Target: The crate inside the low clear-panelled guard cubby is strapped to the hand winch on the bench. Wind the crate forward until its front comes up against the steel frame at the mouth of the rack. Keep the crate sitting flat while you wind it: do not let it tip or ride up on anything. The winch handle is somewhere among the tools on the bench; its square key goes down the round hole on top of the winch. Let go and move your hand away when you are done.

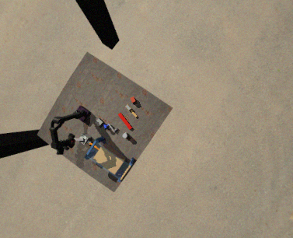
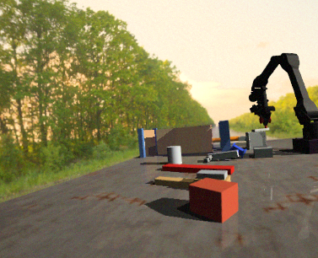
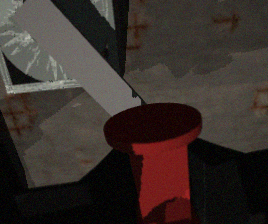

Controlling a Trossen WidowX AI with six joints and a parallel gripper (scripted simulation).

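The winch lies 60 mm ahead of my gripper tip, 60 mm to the left of it and 80 mm below it. Also, from my gripper tip: winch handle with red grip (30 mm ahead, 20 mm to the left, 10 mm below); then dark block (100 mm ahead, 330 mm to the left, 100 mm below); then red knob (20 mm above).
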